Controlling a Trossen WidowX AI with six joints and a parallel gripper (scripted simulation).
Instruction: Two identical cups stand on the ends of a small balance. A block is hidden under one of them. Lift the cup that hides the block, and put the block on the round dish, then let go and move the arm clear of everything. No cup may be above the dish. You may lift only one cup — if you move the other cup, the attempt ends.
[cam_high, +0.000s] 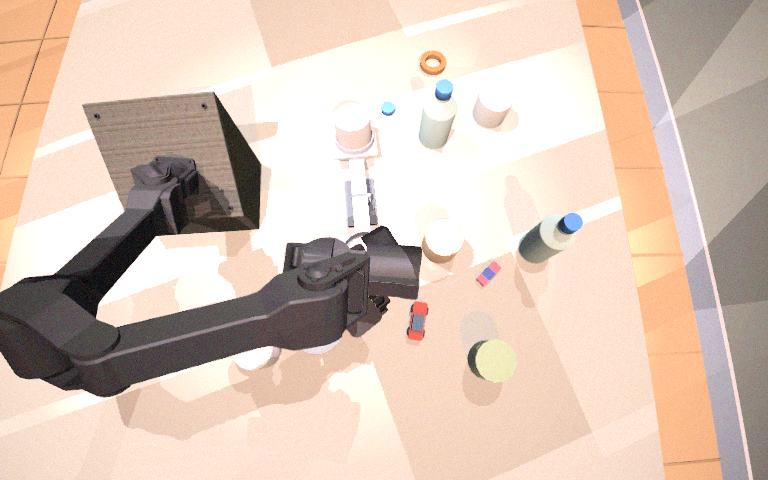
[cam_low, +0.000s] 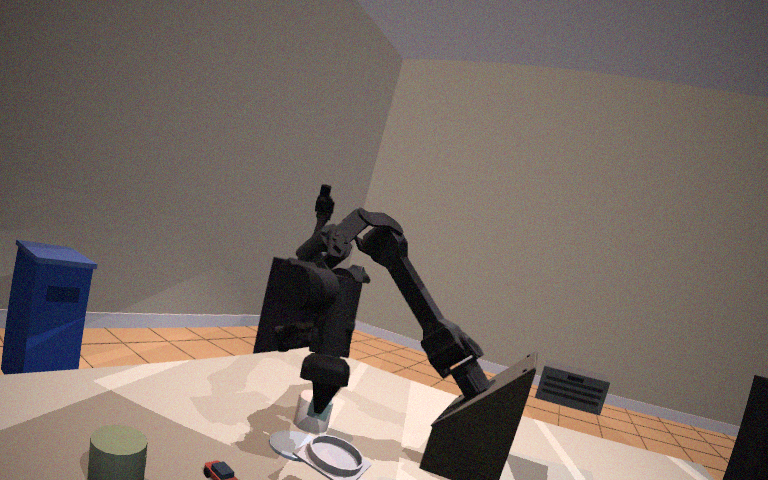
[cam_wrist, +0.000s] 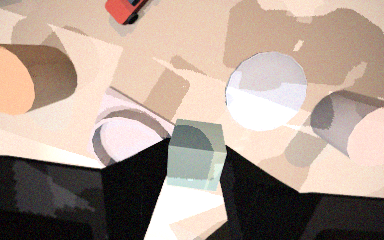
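The round dish is 120 mm below my gripper tip, 60 mm to the right of it and 60 mm behind it. Also, from my gripper tip: teal block (right at my gripper tip); then red toy car (130 mm ahead, 110 mm below, 50 mm to the right); then small balance (190 mm to the left, 100 mm below, 10 mm ahead).
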